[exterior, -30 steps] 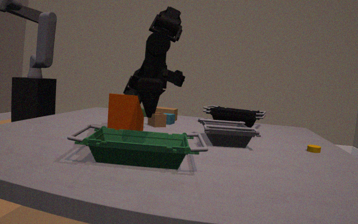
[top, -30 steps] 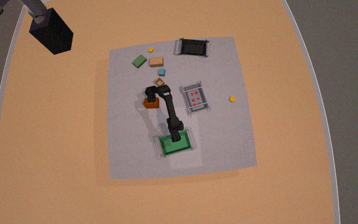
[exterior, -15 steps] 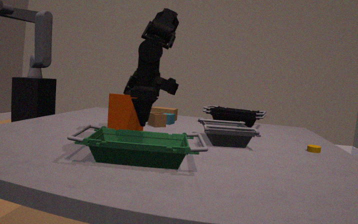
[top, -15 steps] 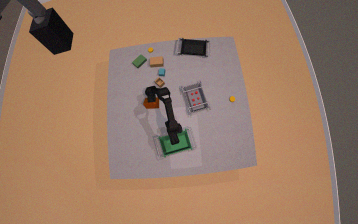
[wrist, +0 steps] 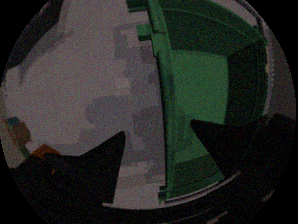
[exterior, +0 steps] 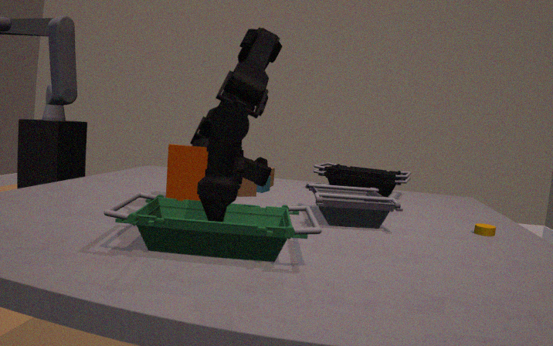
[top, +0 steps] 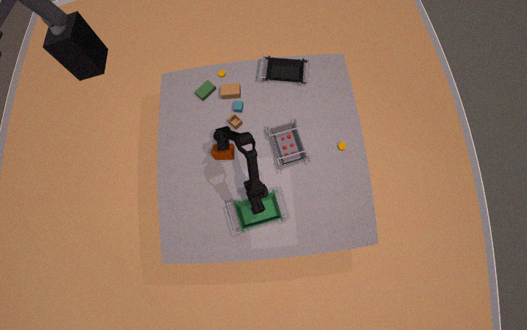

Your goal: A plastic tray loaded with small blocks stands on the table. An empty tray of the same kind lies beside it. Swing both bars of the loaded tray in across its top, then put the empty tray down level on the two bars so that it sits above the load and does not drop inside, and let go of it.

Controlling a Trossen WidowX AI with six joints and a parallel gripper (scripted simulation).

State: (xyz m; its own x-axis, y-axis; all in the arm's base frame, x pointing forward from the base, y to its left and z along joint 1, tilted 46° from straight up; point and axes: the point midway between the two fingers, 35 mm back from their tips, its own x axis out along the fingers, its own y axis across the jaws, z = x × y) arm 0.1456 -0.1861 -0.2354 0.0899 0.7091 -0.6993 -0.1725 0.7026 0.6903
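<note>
The green tray lies 8 cm to the right of my gripper tip, 3 cm above it and 1 cm ahead of it. Also, from my gripper tip: small box (48 cm to the left, 7 cm behind); cyan block (58 cm to the left, 4 cm behind, 1 cm above); tan block (70 cm to the left, 8 cm behind, 2 cm above).
</note>
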